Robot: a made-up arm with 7 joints.
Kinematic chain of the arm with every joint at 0, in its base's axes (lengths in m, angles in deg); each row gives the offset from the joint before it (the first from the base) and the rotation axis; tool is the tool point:
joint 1: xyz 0 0 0 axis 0 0.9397 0.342
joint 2: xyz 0 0 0 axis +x
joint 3: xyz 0 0 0 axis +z
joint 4: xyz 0.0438 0 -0.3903 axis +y
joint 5: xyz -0.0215 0 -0.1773 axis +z
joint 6: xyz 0 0 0 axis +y
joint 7: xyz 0 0 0 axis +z
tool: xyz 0 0 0
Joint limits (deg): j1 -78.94..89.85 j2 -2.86..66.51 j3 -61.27..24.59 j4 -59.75..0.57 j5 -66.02..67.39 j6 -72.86..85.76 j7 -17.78..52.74
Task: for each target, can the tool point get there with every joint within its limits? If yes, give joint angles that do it. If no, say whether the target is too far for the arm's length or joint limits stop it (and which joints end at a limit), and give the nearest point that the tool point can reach.
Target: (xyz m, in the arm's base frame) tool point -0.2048 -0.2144 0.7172
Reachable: no: too far | nearest point -0.5548 0.1165 0.0303 | short by 0.839 m
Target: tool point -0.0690 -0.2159 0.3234
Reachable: no: joint limits stop it (at a limit: joint 1, joint 2, joint 3, joint 4) | nearest point -0.5158 -0.2189 -0.0916 | short by 0.610 m
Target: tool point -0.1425 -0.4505 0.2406
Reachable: no: joint limits stop it (at a limit: joint 1, joint 2, joint 3, joint 4) | nearest point -0.3954 -0.2922 -0.2027 | short by 0.534 m
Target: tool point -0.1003 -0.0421 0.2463
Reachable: no: joint limits stop it (at a limit: joint 1, joint 3, joint 4) | nearest point -0.5180 0.2220 0.0689 | short by 0.525 m
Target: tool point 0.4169 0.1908 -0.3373
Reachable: yes | joints -38.47 30.42 -23.31 -24.06 -46.56 30.11 23.38
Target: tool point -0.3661 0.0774 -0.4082
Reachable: yes | joints 57.79 12.65 0.48 -44.13 38.65 -8.45 47.39
